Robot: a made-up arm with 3 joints. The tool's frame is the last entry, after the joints. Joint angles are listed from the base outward.
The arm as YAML. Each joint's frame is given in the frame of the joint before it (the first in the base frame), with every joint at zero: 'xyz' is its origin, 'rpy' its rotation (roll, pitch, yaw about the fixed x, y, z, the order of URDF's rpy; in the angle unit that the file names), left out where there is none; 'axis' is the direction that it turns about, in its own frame. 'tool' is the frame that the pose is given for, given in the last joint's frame.
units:
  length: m
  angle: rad
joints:
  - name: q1
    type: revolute
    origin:
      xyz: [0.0, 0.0, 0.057]
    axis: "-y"
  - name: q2
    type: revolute
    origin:
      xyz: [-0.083, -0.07, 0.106]
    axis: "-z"
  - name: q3
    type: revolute
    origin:
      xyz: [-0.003, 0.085, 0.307]
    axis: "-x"
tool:
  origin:
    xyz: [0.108, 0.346, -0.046]
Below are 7 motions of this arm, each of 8 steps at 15 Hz.
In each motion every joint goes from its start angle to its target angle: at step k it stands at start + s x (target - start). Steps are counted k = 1, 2, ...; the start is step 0. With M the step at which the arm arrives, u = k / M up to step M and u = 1 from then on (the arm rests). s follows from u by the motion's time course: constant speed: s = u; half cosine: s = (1 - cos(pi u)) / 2; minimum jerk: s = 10 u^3 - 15 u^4 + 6 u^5.
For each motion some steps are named. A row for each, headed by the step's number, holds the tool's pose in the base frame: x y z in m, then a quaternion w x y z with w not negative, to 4 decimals.
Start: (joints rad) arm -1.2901 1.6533 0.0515
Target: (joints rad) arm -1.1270 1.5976 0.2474
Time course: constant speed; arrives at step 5
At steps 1, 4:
1: 0.4224 -0.2051 -0.1571 0.5310 -0.4550 0.4272 -0.5732
4: 0.4024 -0.1906 -0.1240 0.5361 -0.4528 0.4406 -0.5599

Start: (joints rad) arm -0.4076 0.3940 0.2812
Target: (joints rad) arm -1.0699 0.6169 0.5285
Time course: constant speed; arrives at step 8
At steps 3, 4, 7, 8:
3: 0.2990 0.2284 0.1345 0.8896 -0.2458 0.3492 -0.1618
4: 0.3022 0.2159 0.0988 0.8663 -0.2700 0.3893 -0.1581
7: 0.2879 0.1769 -0.0025 0.7829 -0.3408 0.5023 -0.1361
8: 0.2758 0.1634 -0.0328 0.7508 -0.3635 0.5371 -0.1252

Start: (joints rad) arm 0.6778 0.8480 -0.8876
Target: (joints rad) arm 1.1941 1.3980 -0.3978
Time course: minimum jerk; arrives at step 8
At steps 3, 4, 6, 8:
3: -0.2565 0.0412 0.6850 0.6785 0.4735 -0.4869 -0.2801
4: -0.2839 0.0040 0.6556 0.6409 0.4665 -0.5124 -0.3303
6: -0.3295 -0.0773 0.5896 0.5684 0.4738 -0.5287 -0.4159
8: -0.3403 -0.1009 0.5686 0.5491 0.4797 -0.5270 -0.4366

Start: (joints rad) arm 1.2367 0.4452 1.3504
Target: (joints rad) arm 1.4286 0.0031 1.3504
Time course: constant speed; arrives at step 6
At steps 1, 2, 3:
1: -0.0454 -0.0003 0.1307 0.6863 -0.4094 -0.3617 -0.4802
2: -0.0492 0.0098 0.1239 0.6705 -0.4218 -0.3936 -0.4664
3: -0.0528 0.0195 0.1162 0.6530 -0.4343 -0.4245 -0.4525

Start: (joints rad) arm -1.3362 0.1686 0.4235
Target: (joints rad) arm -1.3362 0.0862 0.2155
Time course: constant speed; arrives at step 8
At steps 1, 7, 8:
1: 0.2491 0.2948 0.0327 0.7575 -0.2025 0.6177 0.0611
7: 0.2919 0.3279 0.0640 0.7748 -0.1241 0.6188 0.0369
8: 0.2993 0.3326 0.0697 0.7769 -0.1109 0.6190 0.0329

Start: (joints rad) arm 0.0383 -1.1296 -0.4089
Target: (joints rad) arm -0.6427 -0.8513 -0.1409
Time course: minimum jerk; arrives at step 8
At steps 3, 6, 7, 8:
3: -0.3257 0.2325 0.5947 0.8438 0.1807 0.1471 0.4834
6: -0.0641 0.2873 0.6047 0.8547 0.1929 0.2888 0.3857
7: -0.0293 0.2938 0.5959 0.8532 0.1913 0.3105 0.3729
8: -0.0230 0.2950 0.5940 0.8528 0.1909 0.3145 0.3706

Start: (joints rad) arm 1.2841 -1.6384 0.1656
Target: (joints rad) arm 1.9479 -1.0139 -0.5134
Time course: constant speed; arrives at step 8
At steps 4, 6, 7, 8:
4: -0.4055 0.1369 -0.4402 0.5811 -0.3960 -0.5306 0.4732
6: -0.3844 0.1930 -0.4698 0.5898 -0.3335 -0.5795 0.4529
7: -0.3750 0.2162 -0.4812 0.5863 -0.2992 -0.6049 0.4483
8: -0.3667 0.2353 -0.4913 0.5772 -0.2637 -0.6301 0.4475

